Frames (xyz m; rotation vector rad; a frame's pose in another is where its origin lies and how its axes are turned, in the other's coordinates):
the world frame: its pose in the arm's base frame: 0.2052 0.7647 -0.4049 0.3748 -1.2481 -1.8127
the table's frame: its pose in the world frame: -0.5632 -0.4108 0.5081 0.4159 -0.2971 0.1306
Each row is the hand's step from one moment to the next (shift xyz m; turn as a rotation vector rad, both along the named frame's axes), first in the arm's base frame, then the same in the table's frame.
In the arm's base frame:
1: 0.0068 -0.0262 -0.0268 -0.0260 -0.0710 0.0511
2: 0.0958 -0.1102 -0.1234 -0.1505 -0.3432 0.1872
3: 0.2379 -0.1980 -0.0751 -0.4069 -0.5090 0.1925
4: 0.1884 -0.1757 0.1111 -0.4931 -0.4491 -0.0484
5: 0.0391 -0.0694 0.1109 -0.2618 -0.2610 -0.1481
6: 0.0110 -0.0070 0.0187 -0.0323 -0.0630 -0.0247
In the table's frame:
1: -0.0007 -0.0296 -0.0239 0.0799 0.0195 -0.0396
2: -0.0552 -0.1143 -0.1429 0.3795 0.0322 -0.1744
3: -0.0868 -0.0517 -0.3021 0.6594 -0.0851 -0.1402
4: 0.0111 0.1098 -0.2579 0.5891 -0.3147 -0.0334
5: 0.0567 0.0941 -0.0811 0.2762 -0.2851 -0.0322
6: 0.0037 0.0185 -0.0128 0.0491 -0.0495 -0.0276

